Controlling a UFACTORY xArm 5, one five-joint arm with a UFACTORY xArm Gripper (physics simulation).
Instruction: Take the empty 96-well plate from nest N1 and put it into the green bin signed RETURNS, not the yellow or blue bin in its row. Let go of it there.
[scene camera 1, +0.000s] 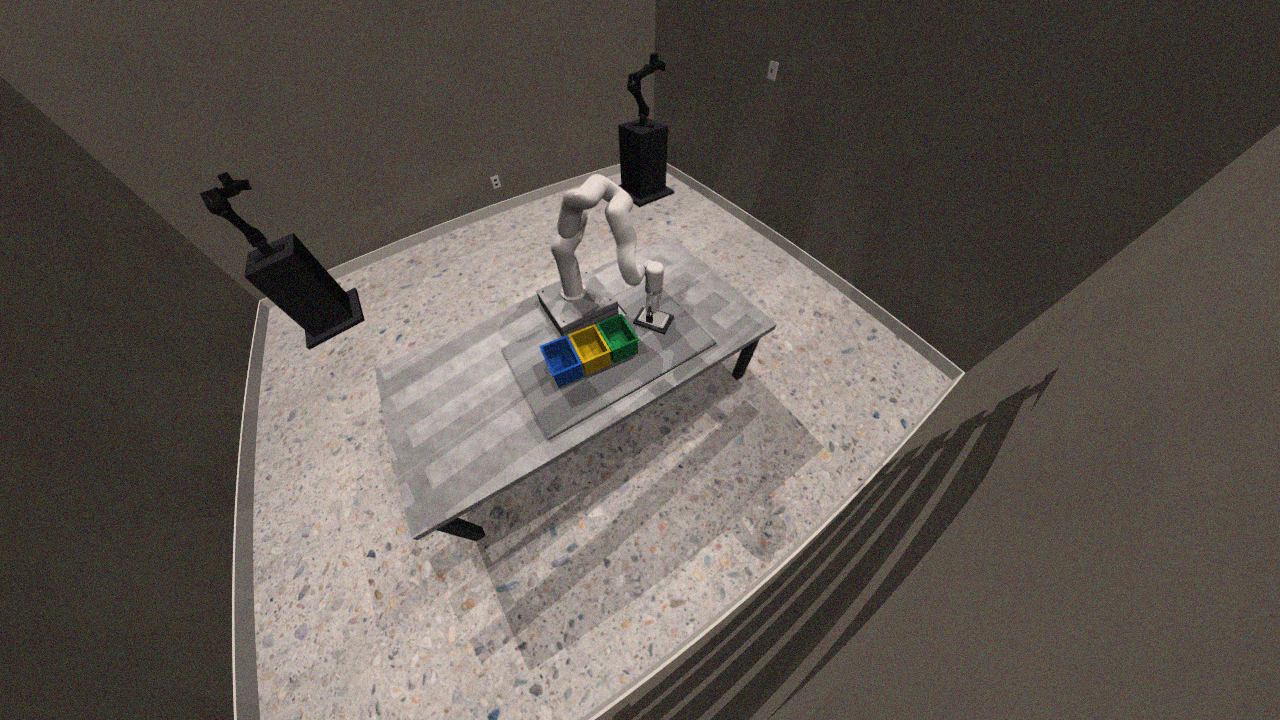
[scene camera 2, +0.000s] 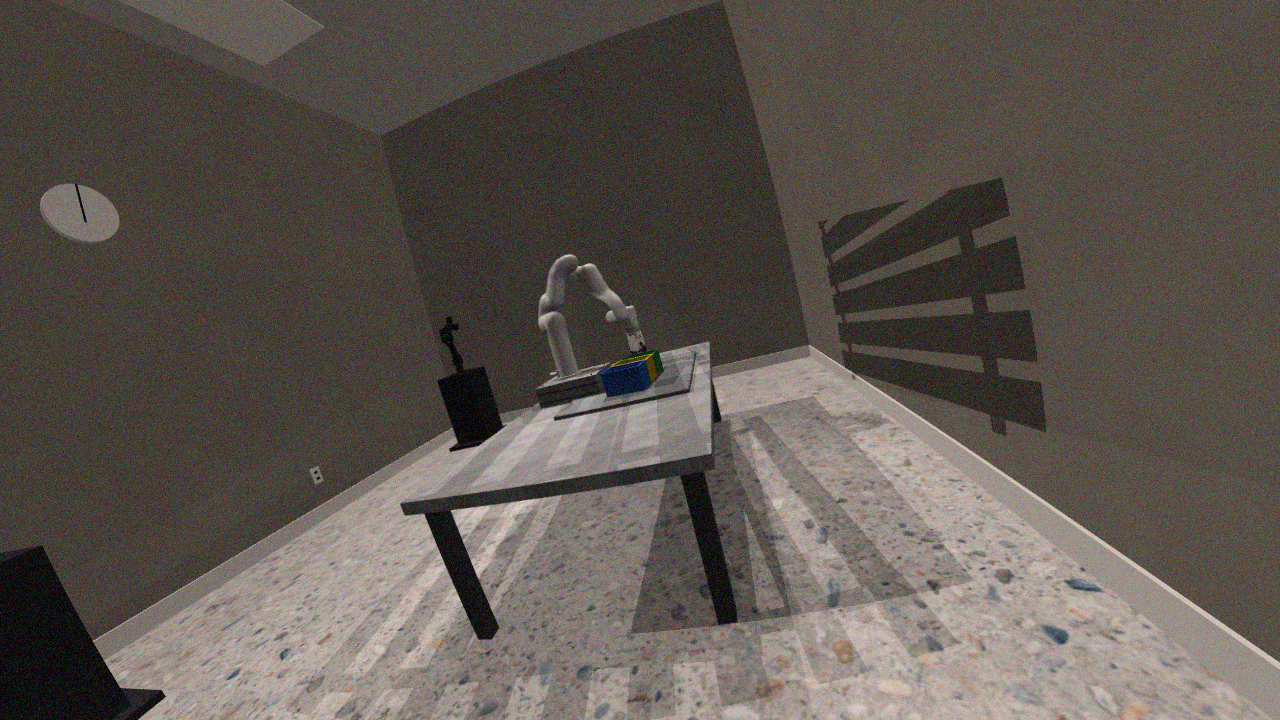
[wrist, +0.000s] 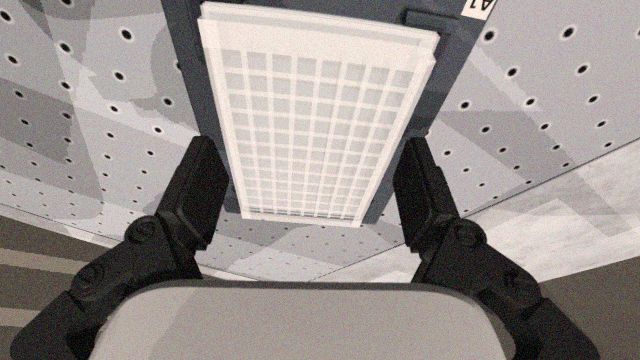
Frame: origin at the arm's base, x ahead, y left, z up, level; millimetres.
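Seen in the pictures: gripper, between the fingertips: (scene camera 1: 652, 315) (wrist: 309, 158); arm's base, origin of its link: (scene camera 1: 573, 292) (scene camera 2: 569, 376).
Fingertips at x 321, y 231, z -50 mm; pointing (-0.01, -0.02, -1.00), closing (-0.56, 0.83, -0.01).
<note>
Pixels of each thing's top centre, then the offset from my fingertips to it. "pt": a spot on its surface instead. Level surfaces: height alone.
- white 96-well plate, centre of its top: (wrist: 308, 162) (scene camera 1: 653, 316) dx +8, dy +4, dz -5 mm
- dark nest, a spot on its surface: (wrist: 457, 55) pt dx -68, dy +27, dz -20 mm
- yellow bin, centre of its top: (scene camera 1: 589, 342) (scene camera 2: 631, 360) dx +4, dy -348, dz +68 mm
- perforated deck, height of its surface: dz -31 mm
- grey table, height of its surface: dz -44 mm
The white 96-well plate (scene camera 1: 661, 319) (wrist: 312, 125) lies flat in a dark nest (wrist: 457, 55), with an "A1" label near the nest's top right corner in the wrist view. My gripper (scene camera 1: 651, 314) (scene camera 2: 637, 346) (wrist: 309, 158) is open, low over the nest. Its black fingers stand on either side of the plate's long sides, with a gap on each side in the wrist view. The green bin (scene camera 1: 618, 337) (scene camera 2: 659, 359) stands beside the nest, at the end of the bin row; its sign is not readable. Scene camera 2 does not show the plate.
The yellow bin (scene camera 1: 590, 350) adjoins the green bin, and the blue bin (scene camera 1: 562, 361) (scene camera 2: 628, 378) is at the row's far end. They stand on a perforated deck (scene camera 1: 559, 419) (wrist: 115, 170) on the grey table (scene camera 1: 447, 402). The arm's base (scene camera 1: 559, 313) is behind the row.
</note>
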